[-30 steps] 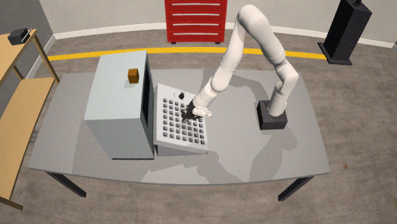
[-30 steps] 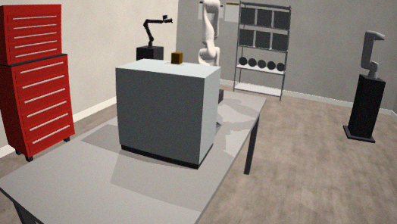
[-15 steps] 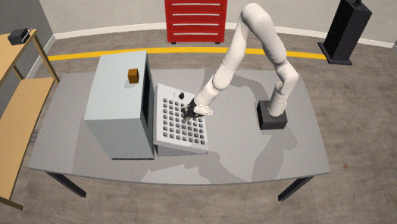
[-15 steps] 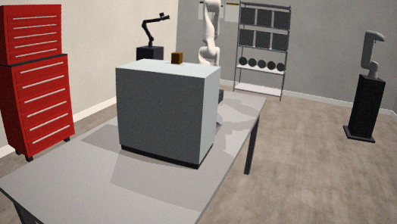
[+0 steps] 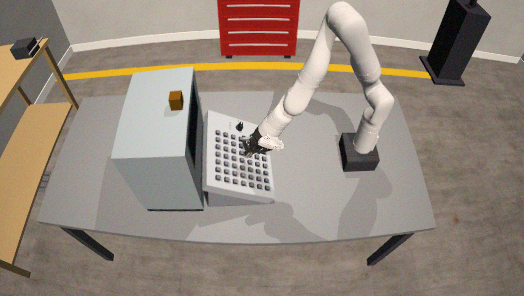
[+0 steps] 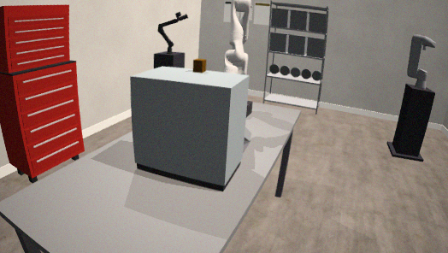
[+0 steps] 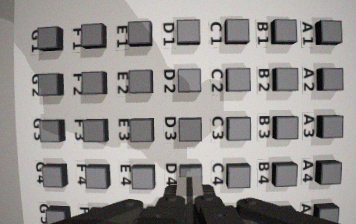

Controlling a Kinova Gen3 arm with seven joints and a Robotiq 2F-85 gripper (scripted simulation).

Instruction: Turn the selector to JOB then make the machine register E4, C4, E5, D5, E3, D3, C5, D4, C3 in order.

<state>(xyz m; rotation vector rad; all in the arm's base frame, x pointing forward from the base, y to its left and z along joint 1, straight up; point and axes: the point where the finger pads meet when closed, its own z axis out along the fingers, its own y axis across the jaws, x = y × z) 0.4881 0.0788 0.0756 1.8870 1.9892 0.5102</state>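
Now: the key D4 40 mm below my hand and 30 mm ahead of it. Also, from my hand: key C4: 60 mm ahead, 30 mm below; key B4: 80 mm ahead, 10 mm to the left, 10 mm below; key: 50 mm ahead, 40 mm to the left, 30 mm below.
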